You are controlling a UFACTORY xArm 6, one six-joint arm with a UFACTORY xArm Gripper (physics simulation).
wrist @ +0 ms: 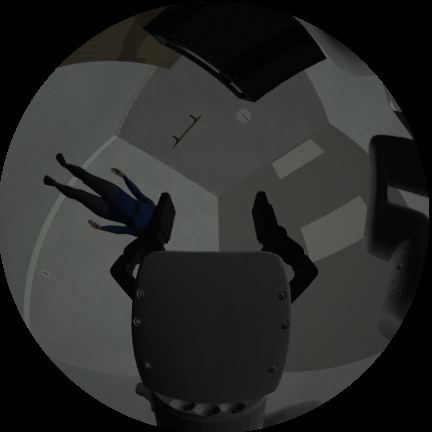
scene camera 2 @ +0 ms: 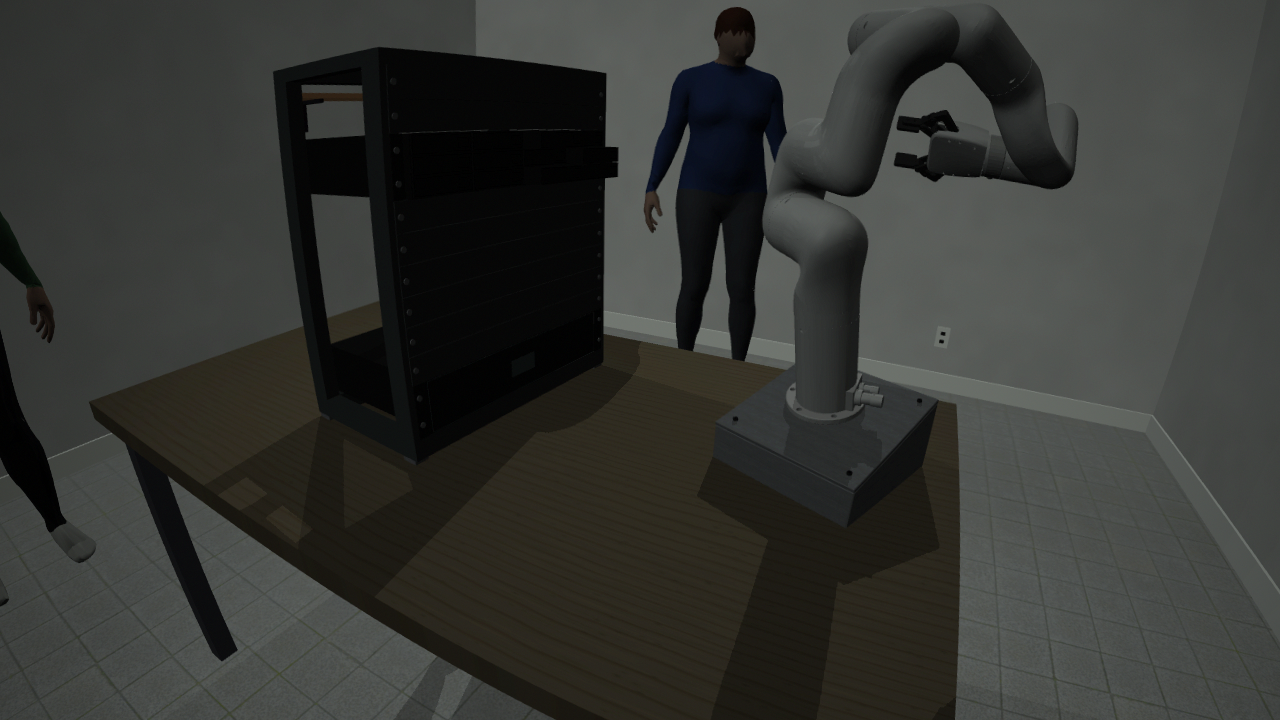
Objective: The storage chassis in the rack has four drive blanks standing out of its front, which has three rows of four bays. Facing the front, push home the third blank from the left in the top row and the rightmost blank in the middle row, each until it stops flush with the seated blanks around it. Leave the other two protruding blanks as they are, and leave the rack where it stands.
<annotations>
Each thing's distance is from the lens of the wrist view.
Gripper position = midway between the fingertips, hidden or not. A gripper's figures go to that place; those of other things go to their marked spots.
my gripper (wrist: 212, 200): 14 cm
black rack (wrist: 255, 56): 61 cm
</annotations>
